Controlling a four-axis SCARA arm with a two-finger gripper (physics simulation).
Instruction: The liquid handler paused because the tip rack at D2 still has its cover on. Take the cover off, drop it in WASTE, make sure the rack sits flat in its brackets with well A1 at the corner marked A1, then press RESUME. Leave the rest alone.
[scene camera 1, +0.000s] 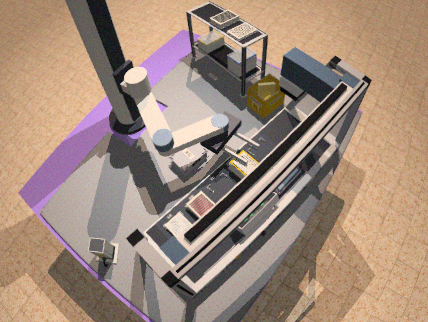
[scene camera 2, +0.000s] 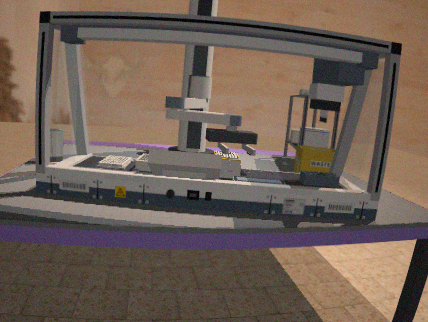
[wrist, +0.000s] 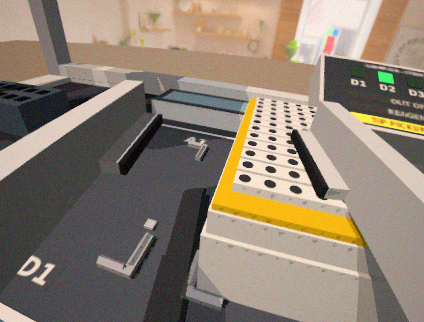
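Note:
The tip rack, with a yellow rim and a white perforated top, stands at D2; its holes show uncovered. It looks level, but bracket seating is partly hidden and its A1 well cannot be told. A pale, see-through piece that looks like the cover lies in the yellow WASTE bin. My gripper is open and empty, one finger over the rack's top and the other over the empty brackets beside it. No RESUME label is readable.
In the wrist view, a status panel with a green D2 light stands at the right, and a dark blue rack at the left. The gantry beam crosses beyond the deck. A shelf unit stands behind the bin. A small box stands at the front left.

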